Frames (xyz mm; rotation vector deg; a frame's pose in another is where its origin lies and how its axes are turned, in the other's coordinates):
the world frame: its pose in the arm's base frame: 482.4 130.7 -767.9 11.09 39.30 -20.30
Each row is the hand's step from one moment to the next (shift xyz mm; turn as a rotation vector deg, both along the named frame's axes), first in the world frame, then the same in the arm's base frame.
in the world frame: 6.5 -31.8 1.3 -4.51 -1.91 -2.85
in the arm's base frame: -6.7 -31.4 -5.1 -5.63 0.21 0.65
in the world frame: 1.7 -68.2 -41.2 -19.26 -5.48 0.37
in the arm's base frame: -48.8 -51.5 -36.4 -15.69 -0.25 12.45
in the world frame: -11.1 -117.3 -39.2 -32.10 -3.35 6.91
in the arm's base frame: -75.5 -94.1 -29.4 -20.27 3.10 25.86
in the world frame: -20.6 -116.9 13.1 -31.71 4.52 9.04
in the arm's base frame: -51.7 -106.4 16.5 -15.75 9.65 27.68
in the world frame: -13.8 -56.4 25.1 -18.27 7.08 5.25
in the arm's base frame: -16.7 -55.8 24.7 -7.35 9.68 16.24
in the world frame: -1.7 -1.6 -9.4 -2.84 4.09 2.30
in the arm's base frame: -7.3 1.7 -6.1 0.86 3.83 3.83
